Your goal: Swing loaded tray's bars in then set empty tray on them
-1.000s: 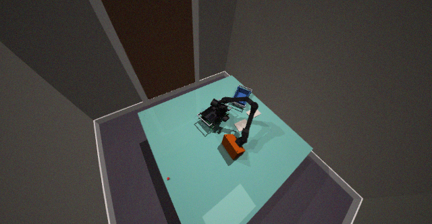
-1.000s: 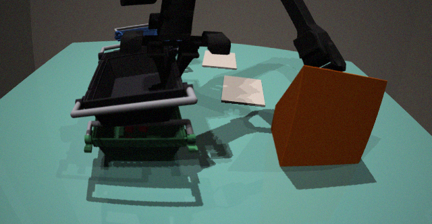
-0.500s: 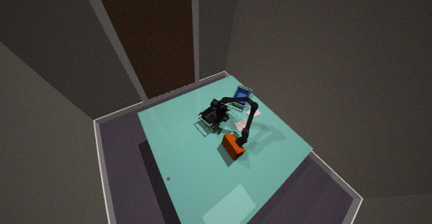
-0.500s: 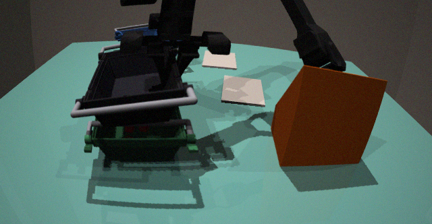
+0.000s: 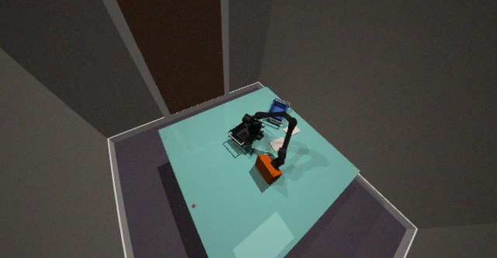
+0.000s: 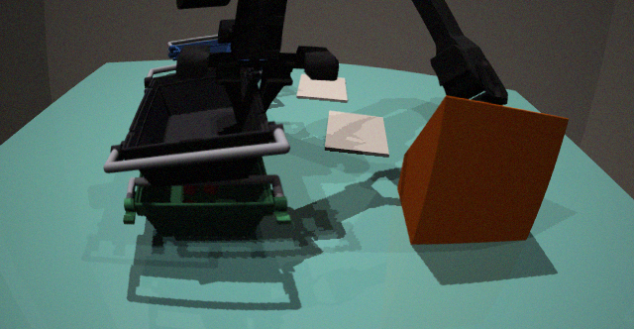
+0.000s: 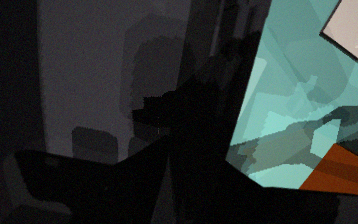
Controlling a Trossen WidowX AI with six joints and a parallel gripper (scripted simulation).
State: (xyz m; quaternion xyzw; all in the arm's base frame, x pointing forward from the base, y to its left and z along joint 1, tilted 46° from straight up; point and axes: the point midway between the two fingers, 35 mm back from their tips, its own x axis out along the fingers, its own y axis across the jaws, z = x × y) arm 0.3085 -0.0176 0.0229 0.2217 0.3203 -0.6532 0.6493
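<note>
The black tray is 7 cm ahead of my gripper tip, 3 cm above it and 1 cm to the left of it.
</note>
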